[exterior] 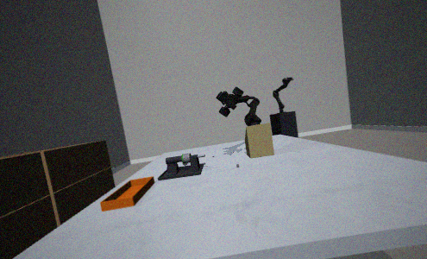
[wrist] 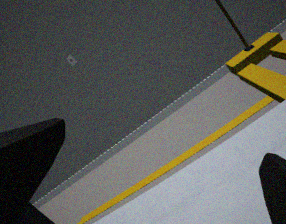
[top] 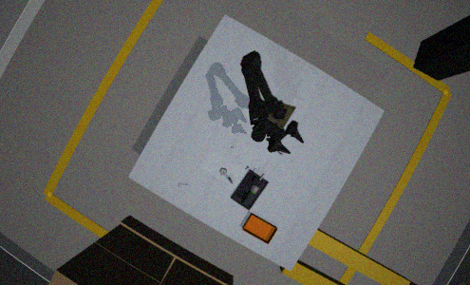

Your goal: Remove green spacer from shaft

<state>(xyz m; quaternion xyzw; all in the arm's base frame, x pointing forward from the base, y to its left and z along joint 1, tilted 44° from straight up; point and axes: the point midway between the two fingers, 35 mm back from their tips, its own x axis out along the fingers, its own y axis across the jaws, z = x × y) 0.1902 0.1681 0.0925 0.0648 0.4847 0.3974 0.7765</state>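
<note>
The grey shaft is 27 cm ahead of my gripper tip, 4 cm to the right of it and 28 cm below it. From my gripper tip the other things lie so: orange tray 55 cm ahead, 11 cm to the left, 35 cm below.
</note>
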